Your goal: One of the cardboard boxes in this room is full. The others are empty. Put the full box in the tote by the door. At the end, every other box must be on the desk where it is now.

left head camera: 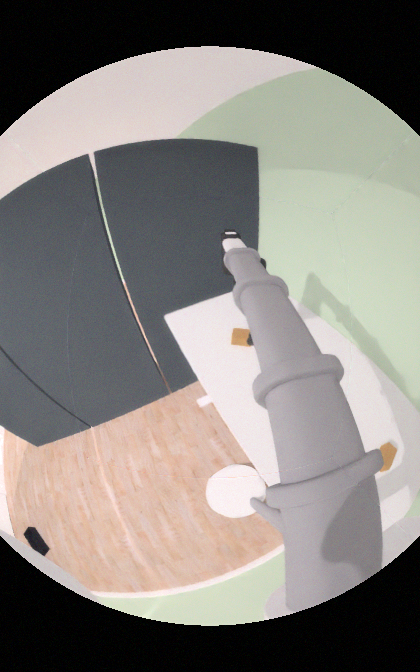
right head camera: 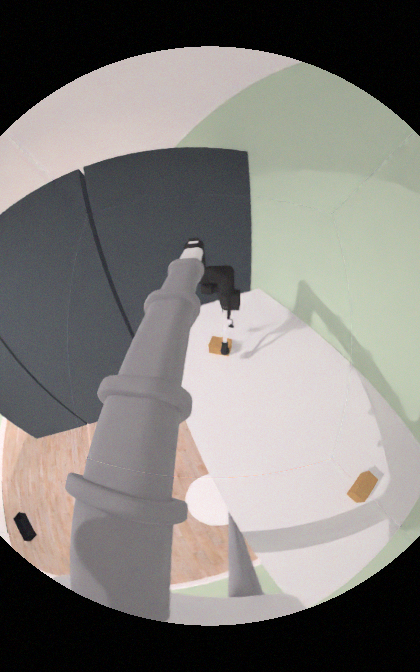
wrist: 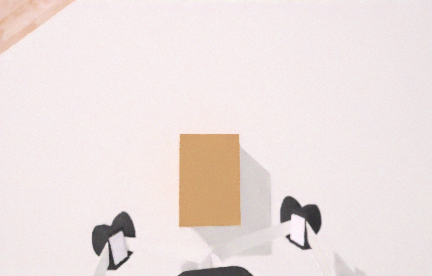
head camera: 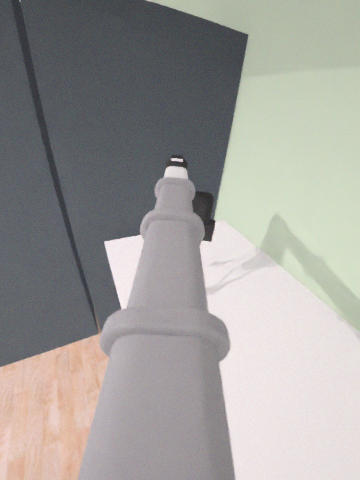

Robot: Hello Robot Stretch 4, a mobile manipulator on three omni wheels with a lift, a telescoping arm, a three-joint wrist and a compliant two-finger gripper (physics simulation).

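Places are measured from the robot's base along level axes (x ahead, y right, z down), in millimetres.
Pixels of known places: gripper, fingertip midpoint: (wrist: pixel 208 221).
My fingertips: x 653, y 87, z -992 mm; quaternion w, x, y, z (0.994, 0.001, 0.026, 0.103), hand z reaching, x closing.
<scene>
Behind a point stands the place of what it marks.
A cardboard box (wrist: pixel 210 180) {x 666, y 55, z -972 mm} (left head camera: pixel 240 337) (right head camera: pixel 215 346) sits on the white desk (wrist: pixel 350 100) {x 866, y 15, z -922 mm} (head camera: pixel 290 360) {x 355, y 390, z -922 mm} (left head camera: pixel 215 345) (right head camera: pixel 280 400) near its far end. In the wrist view its plain top face is upright and centred, a little above the line between the fingers. My gripper (wrist: pixel 208 221) {x 653, y 87, z -992 mm} (right head camera: pixel 227 335) is open and points down at the desk, with nothing between its fingers. In the right head view one fingertip overlaps the box; I cannot tell its height over it. A second cardboard box (left head camera: pixel 388 457) (right head camera: pixel 362 486) sits at the desk's other end. I cannot make out the tote or the door.
Tall dark panels (head camera: pixel 140 115) {x 1106, y -179, z -1491 mm} (left head camera: pixel 175 210) (right head camera: pixel 165 215) stand beyond the desk's far end. A green wall (head camera: pixel 300 150) {x 951, y 511, z -1432 mm} runs along its right side. A round white top (left head camera: pixel 235 491) (right head camera: pixel 207 500) stands by its left edge. A black object (left head camera: pixel 36 541) (right head camera: pixel 25 526) lies on the wood floor.
</scene>
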